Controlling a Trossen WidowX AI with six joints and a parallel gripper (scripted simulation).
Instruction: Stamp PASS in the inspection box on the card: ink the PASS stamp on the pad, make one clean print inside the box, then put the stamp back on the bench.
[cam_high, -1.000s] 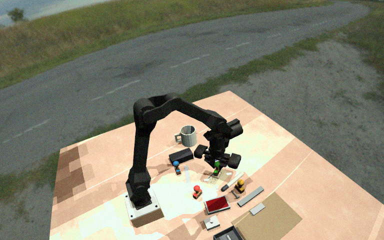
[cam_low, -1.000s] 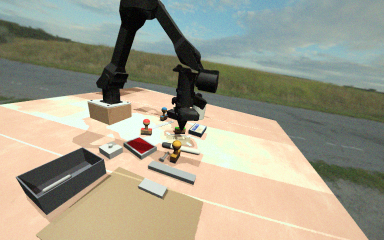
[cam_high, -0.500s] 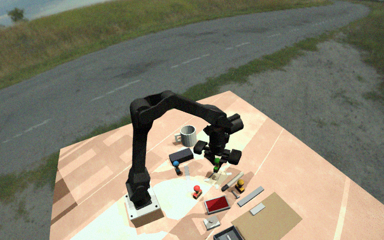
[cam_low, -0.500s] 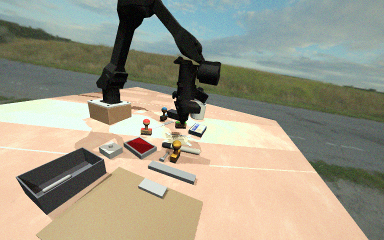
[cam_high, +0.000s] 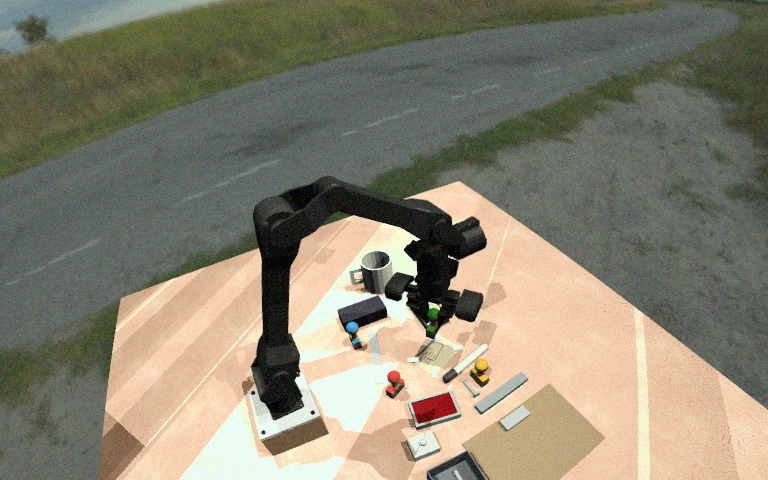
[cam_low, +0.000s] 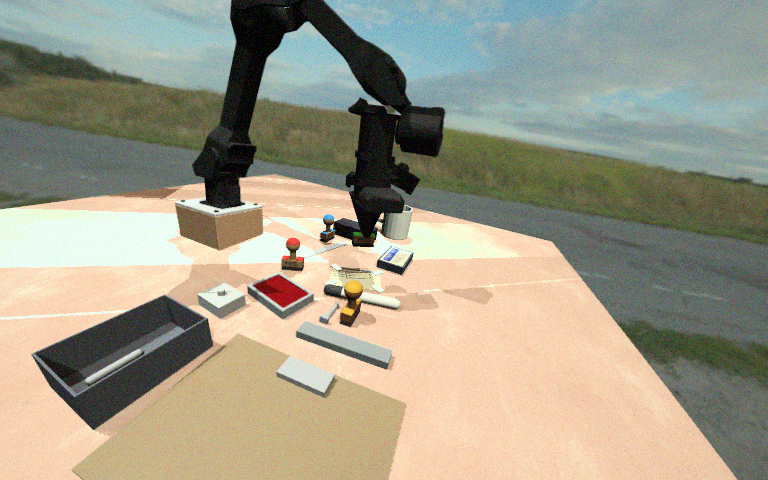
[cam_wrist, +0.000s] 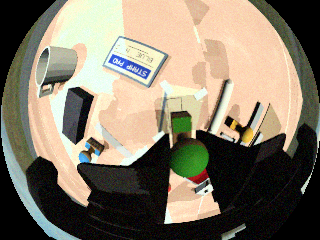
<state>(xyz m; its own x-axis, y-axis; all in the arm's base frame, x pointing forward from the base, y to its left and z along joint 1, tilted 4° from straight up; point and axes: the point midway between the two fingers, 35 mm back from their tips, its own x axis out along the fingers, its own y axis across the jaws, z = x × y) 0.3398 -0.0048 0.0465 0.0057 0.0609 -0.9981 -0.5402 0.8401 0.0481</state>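
Now: the blue stamp pad 5 cm ahead of my gripper tip, 10 cm to the left of it and 8 cm below it. Round my gripper tip: card: 1 cm to the right, 9 cm below; then marker: 2 cm ahead, 8 cm to the right, 8 cm below; then green-knobbed stamp: right at my gripper tip.
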